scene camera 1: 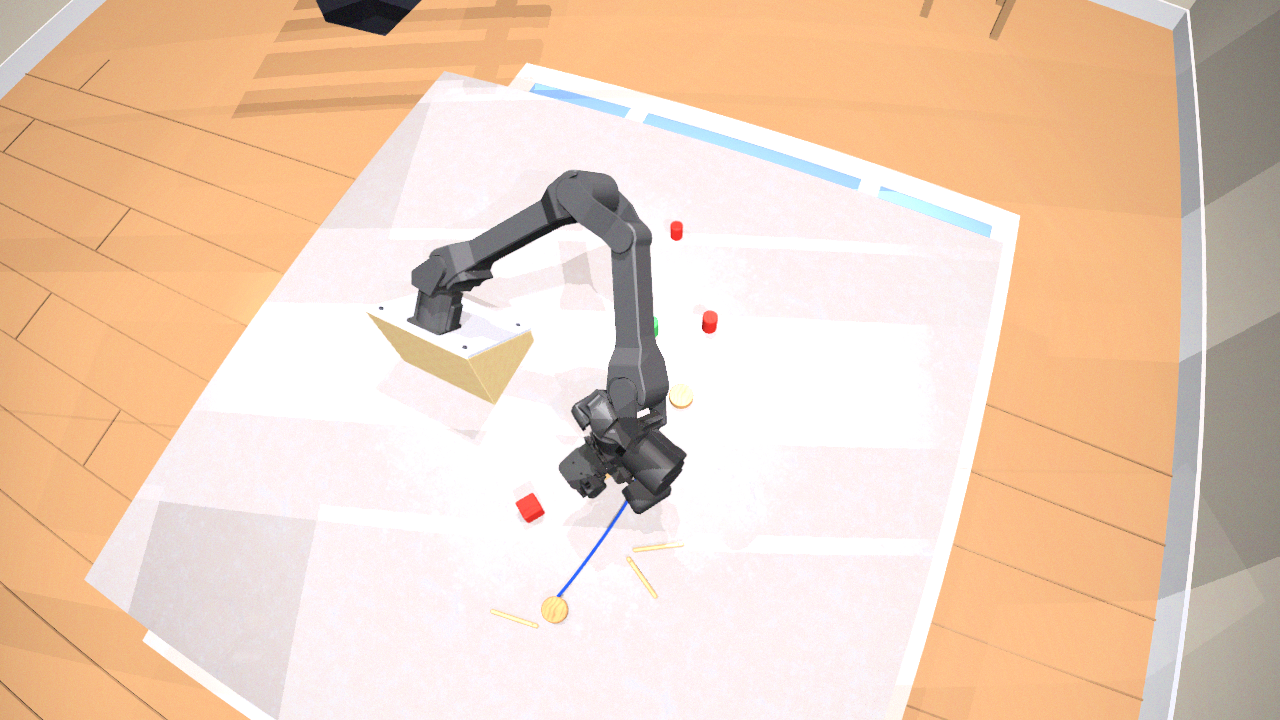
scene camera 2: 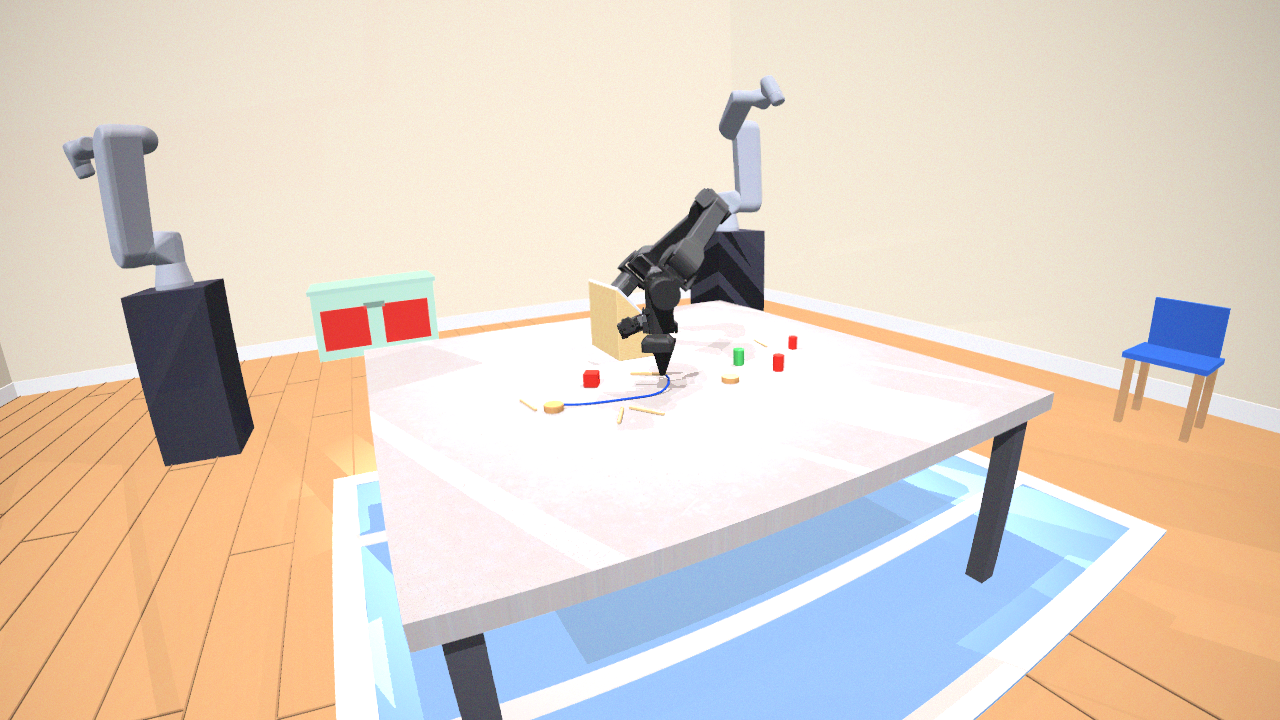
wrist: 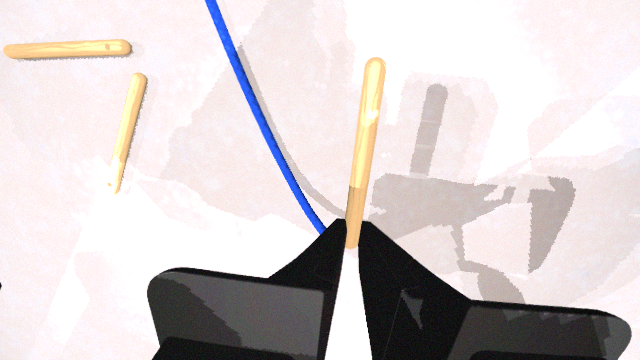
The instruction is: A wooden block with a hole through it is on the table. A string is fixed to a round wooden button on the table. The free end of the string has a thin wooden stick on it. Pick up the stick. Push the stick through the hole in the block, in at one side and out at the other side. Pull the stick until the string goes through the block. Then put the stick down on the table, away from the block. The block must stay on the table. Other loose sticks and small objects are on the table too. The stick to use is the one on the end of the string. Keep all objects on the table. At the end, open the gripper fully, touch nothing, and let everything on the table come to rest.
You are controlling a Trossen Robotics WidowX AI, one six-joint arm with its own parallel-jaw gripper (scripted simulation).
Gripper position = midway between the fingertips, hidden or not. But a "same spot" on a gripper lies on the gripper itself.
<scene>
gripper: scene camera 1; scene camera 2 662,374; wrist
same spot on gripper: (wrist: 189,306) = (scene camera 1: 618,479)
</scene>
